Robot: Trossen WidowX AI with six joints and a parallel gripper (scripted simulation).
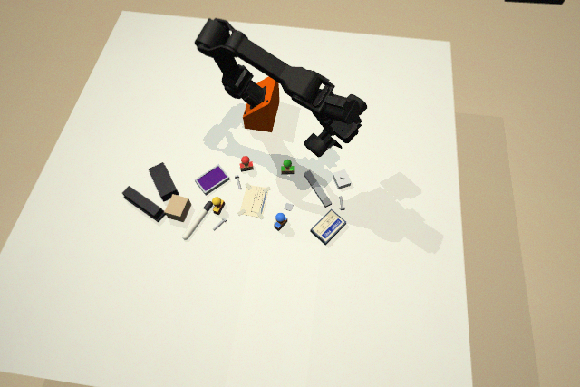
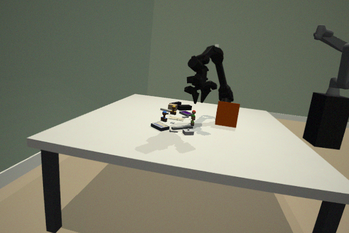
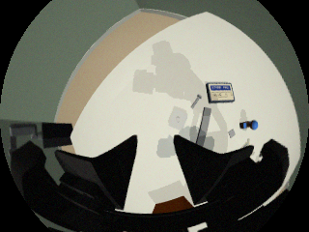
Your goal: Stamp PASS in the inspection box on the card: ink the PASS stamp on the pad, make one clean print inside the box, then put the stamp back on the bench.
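Now: the green-knobbed stamp 20 mm ahead of my gripper tip, 170 mm to the right of it and 150 mm below it. From my gripper tip the other things lie so: blue-white box: 190 mm ahead, 30 mm to the right, 160 mm below; then blue-knob stamp: 200 mm ahead, 170 mm to the right, 150 mm below; then grey bar: 70 mm ahead, 70 mm to the right, 160 mm below.
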